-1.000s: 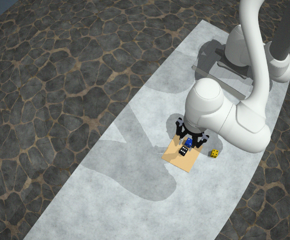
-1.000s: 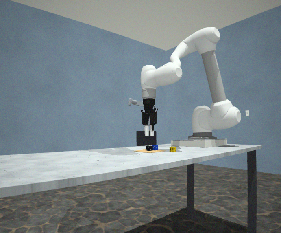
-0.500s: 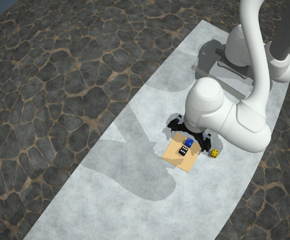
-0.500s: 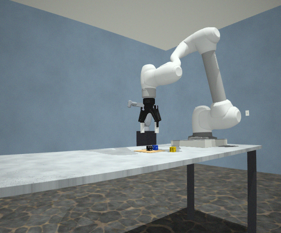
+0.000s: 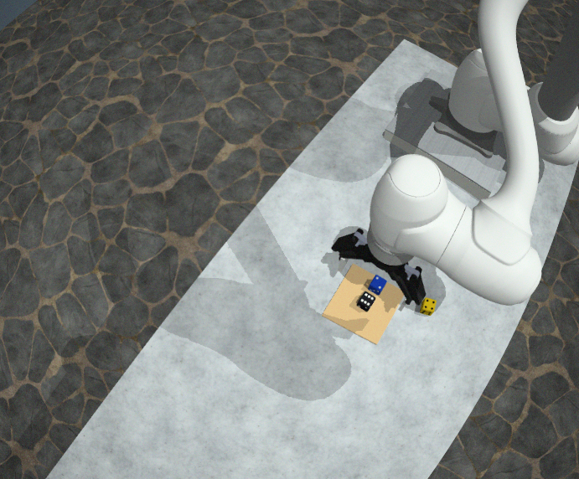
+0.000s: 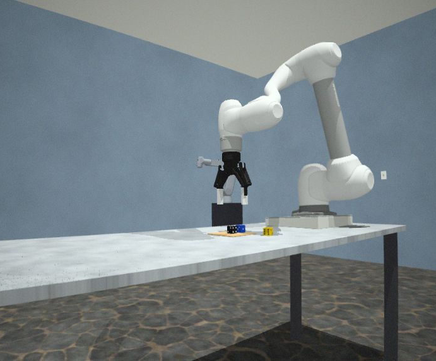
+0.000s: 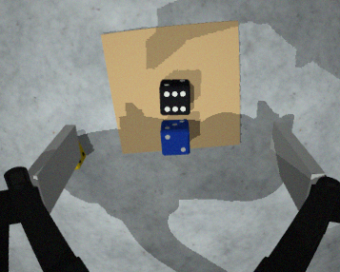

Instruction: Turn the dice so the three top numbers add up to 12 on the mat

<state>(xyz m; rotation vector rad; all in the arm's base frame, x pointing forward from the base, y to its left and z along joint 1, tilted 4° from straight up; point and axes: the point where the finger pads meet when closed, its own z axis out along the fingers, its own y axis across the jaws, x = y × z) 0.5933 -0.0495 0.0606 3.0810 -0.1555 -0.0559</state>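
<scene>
Now: hand 14 cm to the right of the yellow die, 11 cm above it and 6 cm past it. Also, from my hand: black die: 11 cm below; blue die: 11 cm below, 5 cm behind; tan mat: 13 cm below.
</scene>
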